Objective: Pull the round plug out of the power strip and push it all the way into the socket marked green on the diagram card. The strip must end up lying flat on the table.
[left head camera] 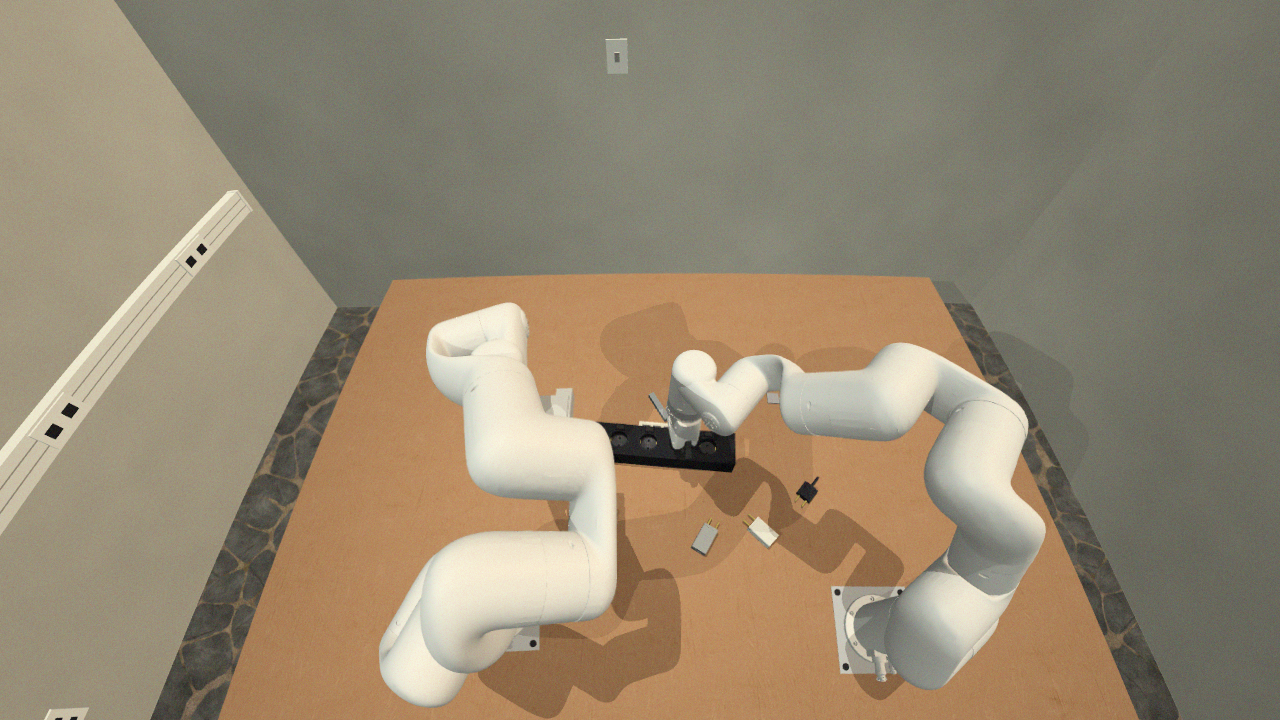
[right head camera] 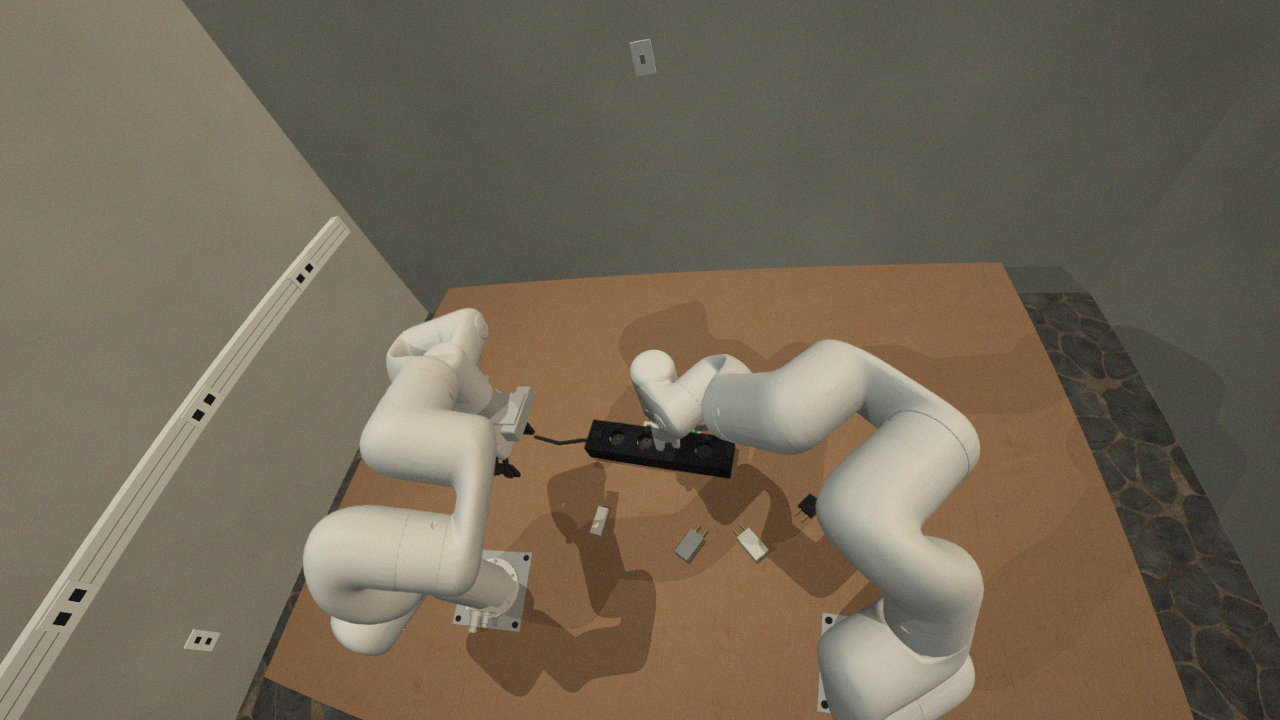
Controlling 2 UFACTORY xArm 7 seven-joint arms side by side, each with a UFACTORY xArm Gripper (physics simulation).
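Frame: origin at the left arm's base, x ahead, y left, z up, level; millimetres.
Seen in the pictures: left gripper, fingertip midpoint: (right head camera: 521,453); left arm's base at its link origin: (right head camera: 492,588); right arm's base at its link origin: (left head camera: 874,628).
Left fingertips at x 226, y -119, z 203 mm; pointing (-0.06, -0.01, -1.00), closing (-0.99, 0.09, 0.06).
Offsets run from my left fingertips to a thing's top centre. "spot": to the spot under its first point.
The black power strip {86 mm ahead, 238 mm right, 151 mm down} (left head camera: 662,460) (right head camera: 626,454) lies flat on the table, with open round sockets showing on its top. My right gripper (left head camera: 686,450) (right head camera: 666,445) is low over the strip, right of its middle; its fingers are mostly hidden, so I cannot tell if they hold anything. The round plug does not show in either view. Part of the diagram card (left head camera: 651,423) shows behind the strip, and a small green mark {spot: 135 mm ahead, 314 mm right, 202 mm down} (right head camera: 693,431) shows there in the right head view. My left gripper (right head camera: 520,449) is open and empty, left of the strip; its fingers are hidden in the left head view.
A grey plug {118 mm back, 310 mm right, 181 mm down} (left head camera: 705,538) (right head camera: 691,544), a white plug {119 mm back, 423 mm right, 181 mm down} (left head camera: 762,531) (right head camera: 752,544) and a black plug {58 mm back, 544 mm right, 189 mm down} (left head camera: 807,490) (right head camera: 809,505) lie in front of the strip. Another white plug {74 mm back, 109 mm right, 191 mm down} (right head camera: 599,520) lies front left. A cord {spot: 120 mm ahead, 11 mm left, 195 mm down} (right head camera: 559,440) runs left from the strip, near my left gripper.
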